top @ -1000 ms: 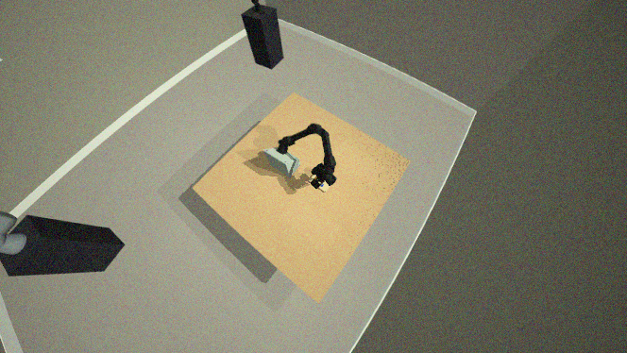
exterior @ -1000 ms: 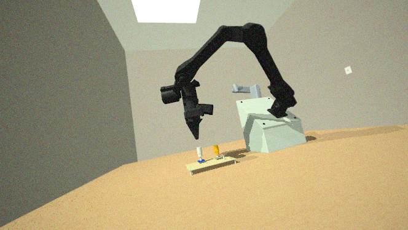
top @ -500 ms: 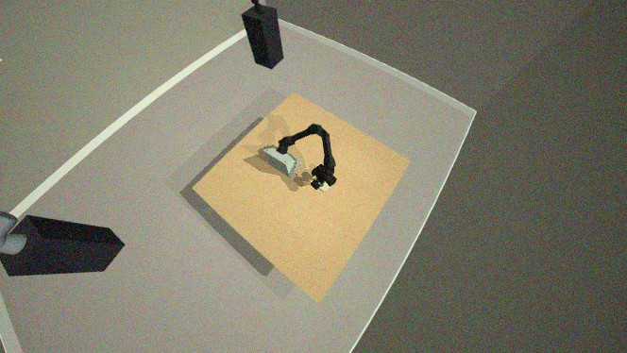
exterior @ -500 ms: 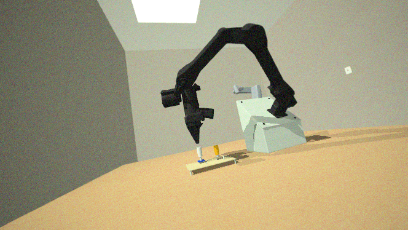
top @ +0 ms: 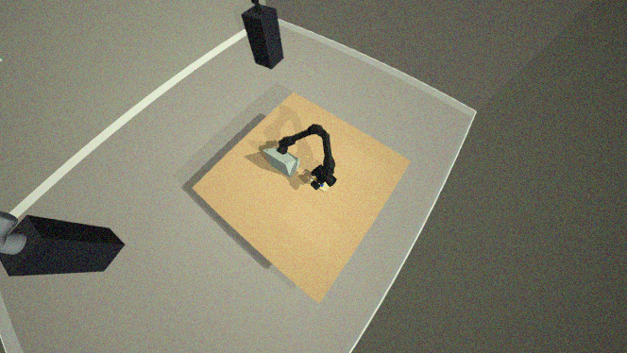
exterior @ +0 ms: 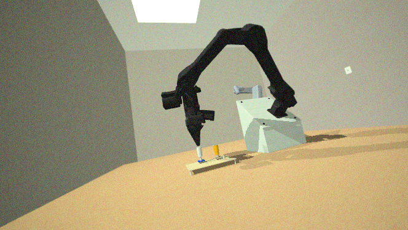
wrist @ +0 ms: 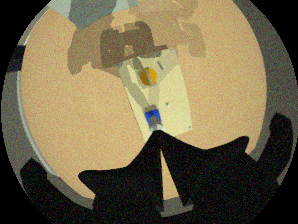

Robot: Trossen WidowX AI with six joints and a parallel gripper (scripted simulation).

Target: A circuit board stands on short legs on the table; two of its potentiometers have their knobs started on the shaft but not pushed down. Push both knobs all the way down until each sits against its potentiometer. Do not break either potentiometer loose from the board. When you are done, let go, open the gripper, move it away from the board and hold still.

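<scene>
Now: the orange knob 6 cm behind my gripper tip, 2 cm to the left of it and 2 cm below it.
</scene>
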